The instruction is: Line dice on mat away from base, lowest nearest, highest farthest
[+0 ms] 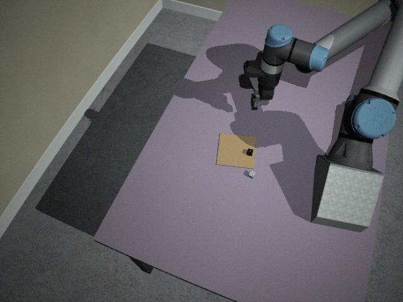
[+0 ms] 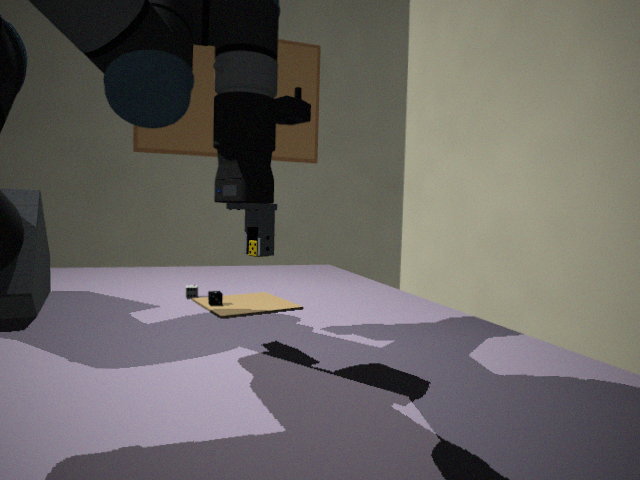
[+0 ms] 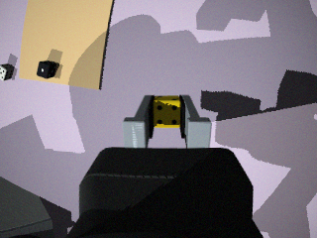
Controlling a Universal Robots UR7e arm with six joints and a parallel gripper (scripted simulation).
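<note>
Now: hand 16 cm to the right of the tan mat, 12 cm above it and 4 cm short of it. Also, from my hand: white die (25 cm to the left, 11 cm below, 4 cm behind); then yellow die (1 cm below); then black die (17 cm to the left, 11 cm below, 2 cm behind).
</note>
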